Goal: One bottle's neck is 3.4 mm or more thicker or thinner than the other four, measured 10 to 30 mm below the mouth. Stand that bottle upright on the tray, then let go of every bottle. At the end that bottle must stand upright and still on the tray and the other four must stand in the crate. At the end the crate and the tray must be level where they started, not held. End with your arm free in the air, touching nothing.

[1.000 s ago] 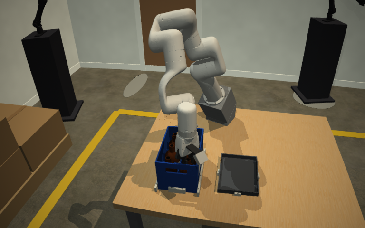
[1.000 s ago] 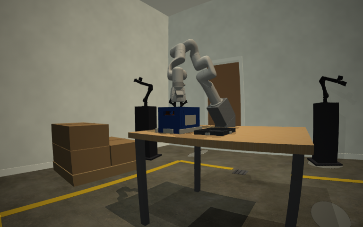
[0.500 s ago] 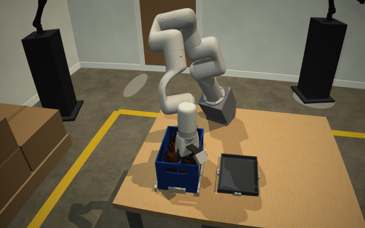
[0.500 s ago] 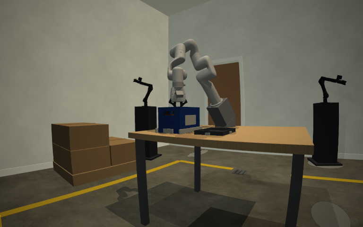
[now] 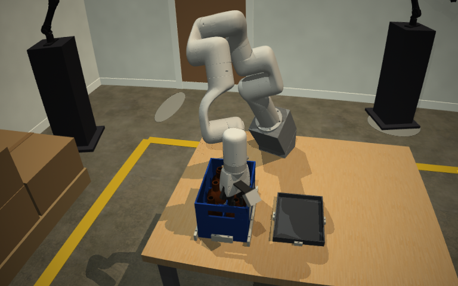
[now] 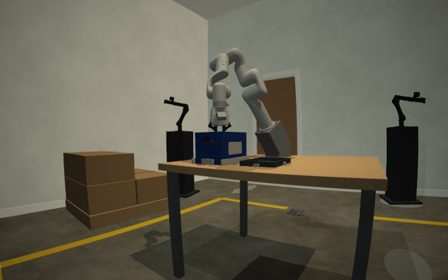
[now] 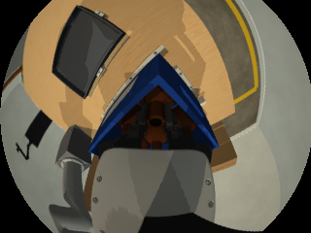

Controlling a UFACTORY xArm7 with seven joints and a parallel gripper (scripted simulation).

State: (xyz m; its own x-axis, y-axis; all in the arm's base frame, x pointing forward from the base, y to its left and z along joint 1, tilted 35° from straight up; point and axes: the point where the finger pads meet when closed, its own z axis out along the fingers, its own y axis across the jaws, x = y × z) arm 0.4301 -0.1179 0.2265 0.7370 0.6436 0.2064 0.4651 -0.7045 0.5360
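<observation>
My gripper is now 190 mm past the brown bottle, 50 mm to the left of it and 70 mm above it. Also, from my hand: glass bottle: 100 mm behind, 70 mm to the right, 70 mm below; then dark tray: 40 mm behind, 250 mm to the left, 150 mm below; then blue crate: 90 mm behind, 20 mm to the right, 70 mm below.
</observation>
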